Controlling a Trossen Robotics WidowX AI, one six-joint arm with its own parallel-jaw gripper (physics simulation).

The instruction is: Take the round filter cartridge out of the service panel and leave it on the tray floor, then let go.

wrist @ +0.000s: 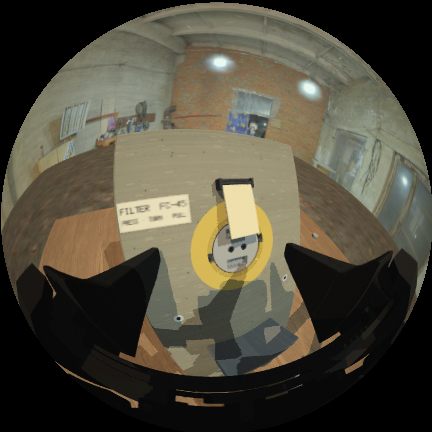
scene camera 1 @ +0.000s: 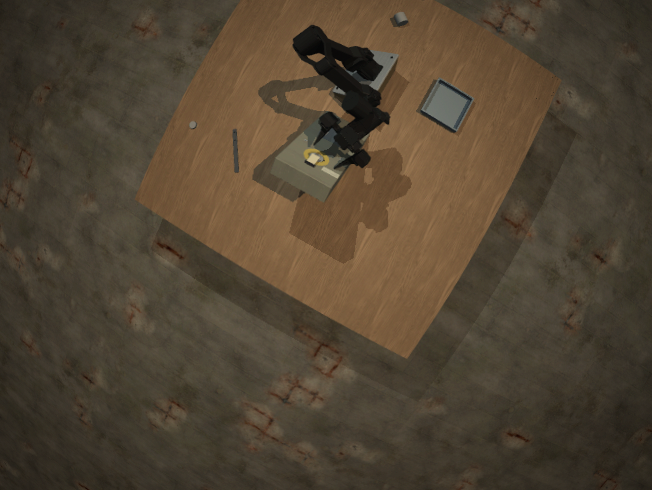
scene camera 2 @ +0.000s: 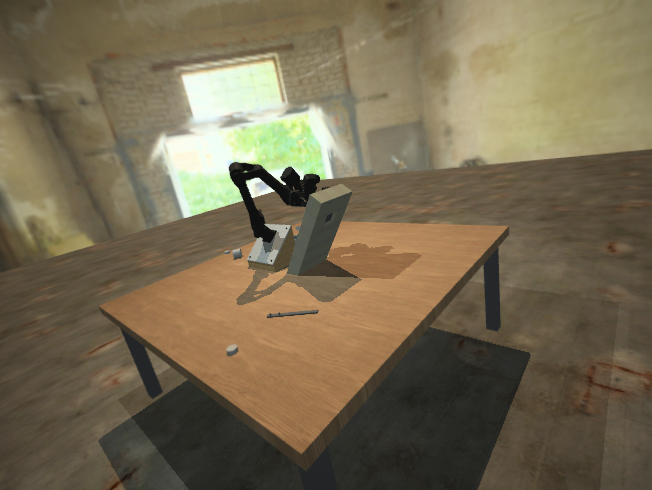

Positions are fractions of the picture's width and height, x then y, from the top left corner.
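From scene camera 1 I can see my gripper (scene camera 1: 0.50,0.32), and there's a grey tray (scene camera 1: 0.68,0.21) as well. In the wrist view you'd find my gripper (wrist: 0.52,0.59) again, plus a round filter cartridge (wrist: 0.54,0.59), a latch tab (wrist: 0.56,0.50) and a white label (wrist: 0.31,0.50).
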